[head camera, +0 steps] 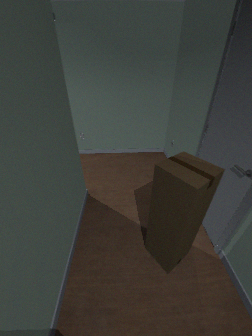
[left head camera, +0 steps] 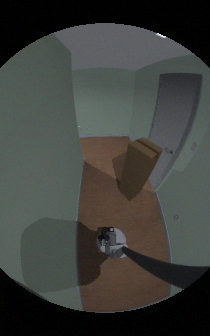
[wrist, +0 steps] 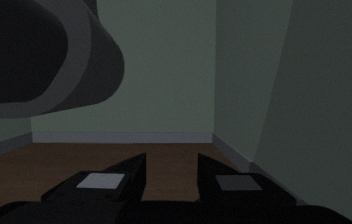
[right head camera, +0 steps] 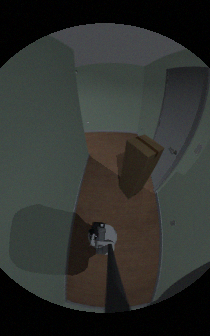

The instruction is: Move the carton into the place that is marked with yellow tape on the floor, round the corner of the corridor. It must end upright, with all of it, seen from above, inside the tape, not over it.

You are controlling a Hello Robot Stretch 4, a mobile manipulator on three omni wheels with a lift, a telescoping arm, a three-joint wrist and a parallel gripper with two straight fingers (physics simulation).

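Frame: origin at the robot's base, x back, y right, z up, level; millimetres.
Where they show: gripper, fingertip midpoint: [left head camera: 103, 246] [wrist: 171, 168] [right head camera: 92, 240].
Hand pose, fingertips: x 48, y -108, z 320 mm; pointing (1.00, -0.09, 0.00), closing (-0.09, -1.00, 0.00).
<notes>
After its pixels a point has its place.
The tall brown carton [head camera: 175, 215] @[x -728, y 371, z 717 mm] [left head camera: 137, 172] @[x -728, y 371, z 713 mm] [right head camera: 138, 170] @[x -694, y 393, z 767 mm] stands upright on the wood floor, ahead and to the right, beside the grey door. A dark tape strip runs over its top. It does not show in the wrist view. My gripper [wrist: 171, 168] @[x 48, y -108, z 320 mm] is open and empty, with its two straight fingers apart. It also shows from above, small and dark, in the left head view [left head camera: 104, 241] @[x -2, y -89, z 187 mm] and right head view [right head camera: 94, 238] @[x 22, y -82, z 331 mm], nearer to the robot than the carton and not touching it. No yellow floor tape shows in these views.
The left wall [head camera: 35, 150] @[x -950, y -500, z 1125 mm] ends at a corner level with the carton, and the floor opens leftward behind it. The grey door [head camera: 227, 120] @[x -1352, y 990, z 1161 mm] [left head camera: 172, 110] @[x -1191, y 985, z 1449 mm] [right head camera: 185, 110] @[x -1041, y 980, z 1462 mm] with its handle is on the right. A green end wall [head camera: 120, 80] @[x -3099, y 110, z 1392 mm] closes the corridor. Baseboards line both sides.
</notes>
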